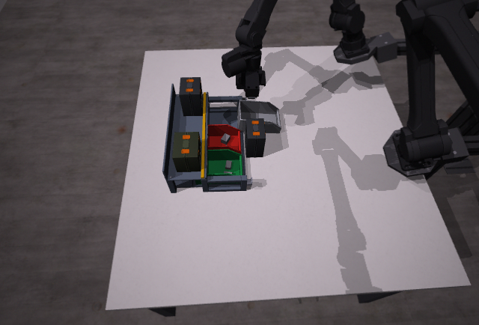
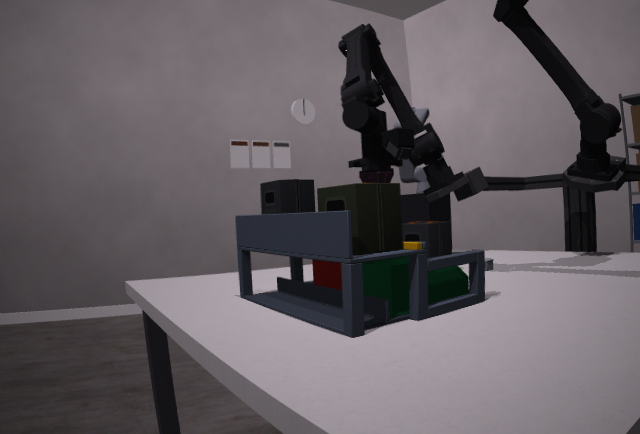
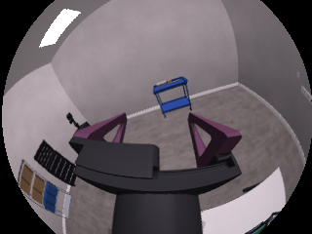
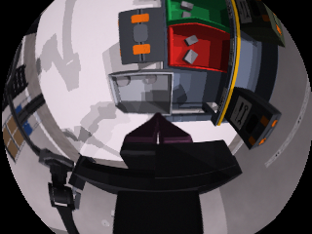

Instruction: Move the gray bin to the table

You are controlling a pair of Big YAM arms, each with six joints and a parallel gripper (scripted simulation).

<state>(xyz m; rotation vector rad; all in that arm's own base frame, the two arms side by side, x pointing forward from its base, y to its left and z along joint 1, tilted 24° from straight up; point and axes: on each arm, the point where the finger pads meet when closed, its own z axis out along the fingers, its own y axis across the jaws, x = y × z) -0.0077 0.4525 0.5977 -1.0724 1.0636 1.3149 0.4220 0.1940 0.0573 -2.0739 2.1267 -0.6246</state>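
The gray bin lies 13 cm below my right hand, 5 cm behind it and 1 cm to the left of it. The rest, counted from my right hand: green bin: 21 cm to the left, 15 cm ahead, 13 cm below; red bin: 13 cm below, 13 cm ahead, 9 cm to the left; shelf: 16 cm ahead, 11 cm below, 9 cm to the left.
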